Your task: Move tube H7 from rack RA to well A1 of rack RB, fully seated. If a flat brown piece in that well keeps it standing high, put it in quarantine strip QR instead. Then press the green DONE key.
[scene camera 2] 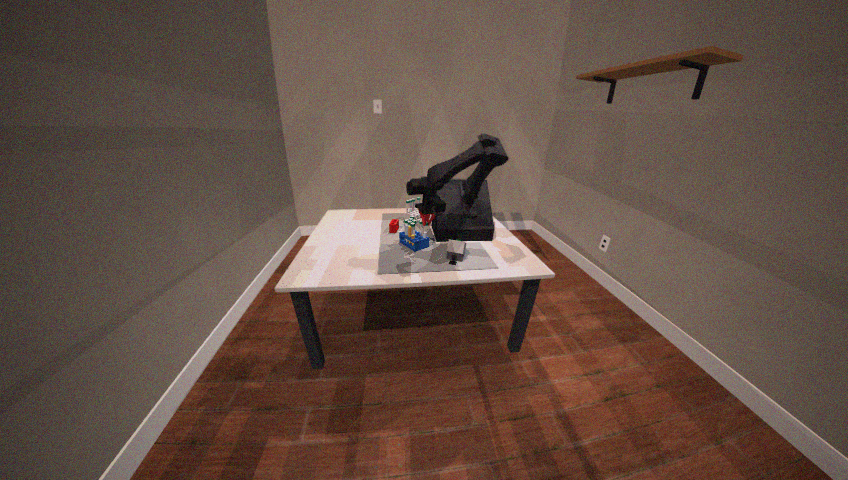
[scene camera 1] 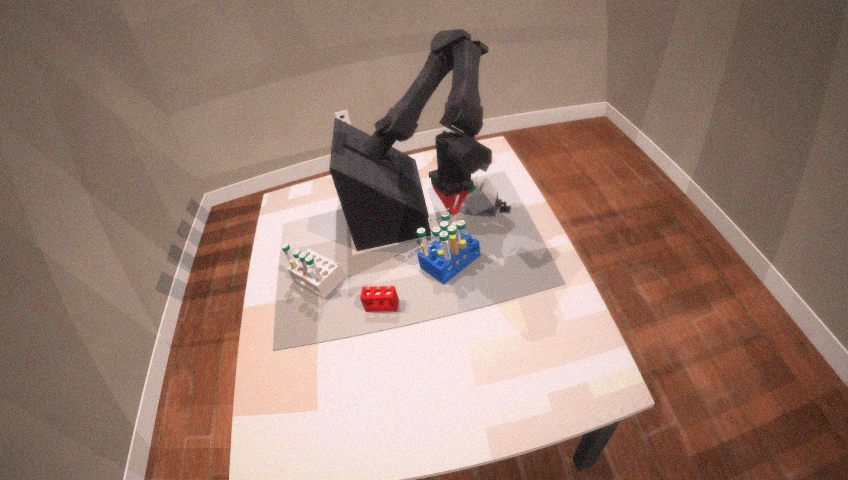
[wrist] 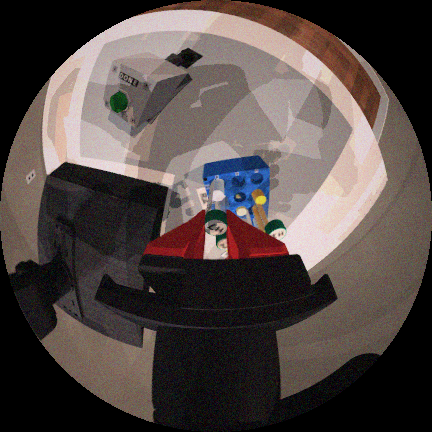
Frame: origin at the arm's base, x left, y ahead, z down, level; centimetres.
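Where they show: gripper, fingertip midpoint: (scene camera 2: 426, 225) (scene camera 1: 452, 212) (wrist: 215, 215); arm's base, link origin: (scene camera 2: 467, 199) (scene camera 1: 371, 154) (wrist: 64, 273).
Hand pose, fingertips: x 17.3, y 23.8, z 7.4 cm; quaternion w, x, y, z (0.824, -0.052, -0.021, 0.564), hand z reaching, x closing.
Things, the pixels of their top centre, and the offset from my fingertips. "spot": a spot on its surface instead. Level surfaces: height alone.
- tube H7, surface spot: (wrist: 216, 223) spot: dx +0.4, dy -0.1, dz -1.5 cm
- blue rack RA, top centre: (wrist: 240, 210) (scene camera 1: 448, 247) (scene camera 2: 414, 235) dx -2.8, dy +5.3, dz +6.0 cm
- white rack, top centre: (scene camera 1: 312, 266) (scene camera 2: 416, 211) dx -37.7, dy +1.6, dz +6.0 cm
- red three-hole strip, top centre: (scene camera 1: 377, 292) (scene camera 2: 394, 221) dx -21.2, dy +15.0, dz +6.0 cm
- green DONE key, surface spot: (wrist: 119, 102) spot: dx +7.6, dy -13.1, dz +3.8 cm
- grey key box, top centre: (wrist: 120, 82) (scene camera 1: 479, 184) (scene camera 2: 457, 238) dx +9.8, dy -12.8, dz +2.6 cm
- grey mat, surface height: dz +11.0 cm
- table, surface height: dz +11.3 cm
My gripper (scene camera 1: 454, 210) (scene camera 2: 426, 221) (wrist: 215, 215) is shut on tube H7 (wrist: 216, 223), whose green cap shows between the red fingers in the wrist view. The tube points down at a corner hole of blue rack RA (scene camera 1: 439, 274) (scene camera 2: 413, 242) (wrist: 241, 165); how deep it sits is hard to tell. Several other capped tubes stand in RA. The white rack (scene camera 1: 333, 285), taken as RB, holds several tubes at its left side; well A1 and any brown piece cannot be made out. The red three-hole strip (scene camera 1: 379, 303) (scene camera 2: 393, 226), taken as QR, lies between the racks. The green DONE key (wrist: 119, 102) is on a grey box.
The grey key box (scene camera 1: 483, 203) (scene camera 2: 456, 249) (wrist: 167, 95) stands behind and to the right of RA in scene view 1. The black arm base (scene camera 1: 380, 208) (scene camera 2: 464, 228) (wrist: 100, 225) is close to RA. A grey mat (scene camera 1: 333, 330) lies under the racks on the table (scene camera 1: 386, 404).
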